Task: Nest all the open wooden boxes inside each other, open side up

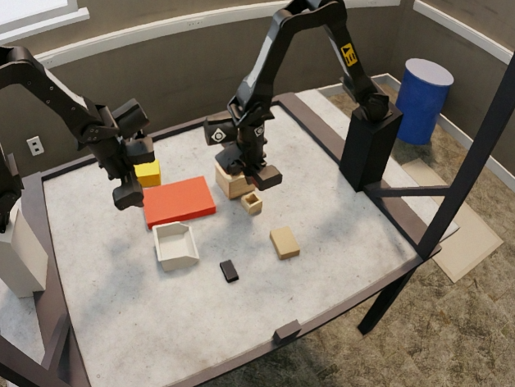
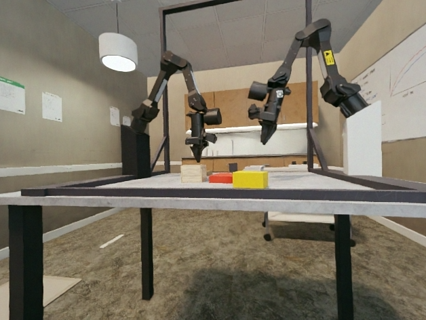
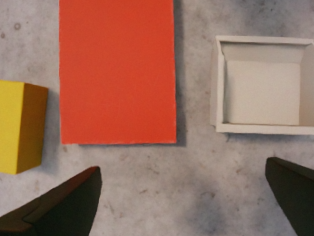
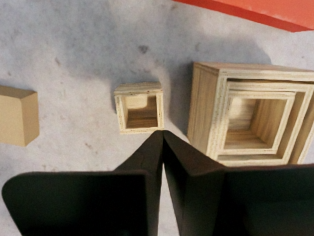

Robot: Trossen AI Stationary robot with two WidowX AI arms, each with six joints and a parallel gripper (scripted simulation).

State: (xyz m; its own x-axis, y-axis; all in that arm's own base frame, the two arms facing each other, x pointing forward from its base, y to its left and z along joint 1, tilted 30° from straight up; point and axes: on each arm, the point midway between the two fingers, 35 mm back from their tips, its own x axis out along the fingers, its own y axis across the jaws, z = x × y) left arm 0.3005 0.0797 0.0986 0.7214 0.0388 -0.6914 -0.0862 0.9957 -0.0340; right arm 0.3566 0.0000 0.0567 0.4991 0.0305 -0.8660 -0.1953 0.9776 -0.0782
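The smallest box lies 100 mm below my right hand and 20 mm behind it. From my right hand the other things lie so: biggest wooden box 90 mm below, 70 mm ahead, 10 mm to the left; tan block 160 mm behind, 90 mm below, 20 mm to the right; flat block 180 mm to the left, 90 mm below, 60 mm ahead.
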